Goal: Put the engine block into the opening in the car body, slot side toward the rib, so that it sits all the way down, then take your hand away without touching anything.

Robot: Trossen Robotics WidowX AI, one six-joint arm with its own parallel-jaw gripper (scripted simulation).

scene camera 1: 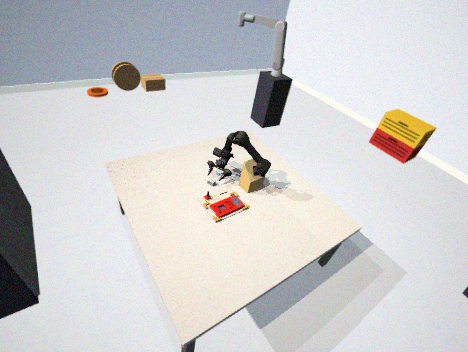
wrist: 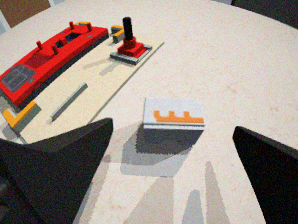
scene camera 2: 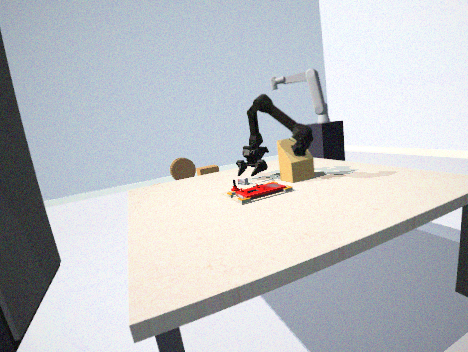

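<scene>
My gripper's open and holding nothing, and you'd see an engine block here too.
</scene>
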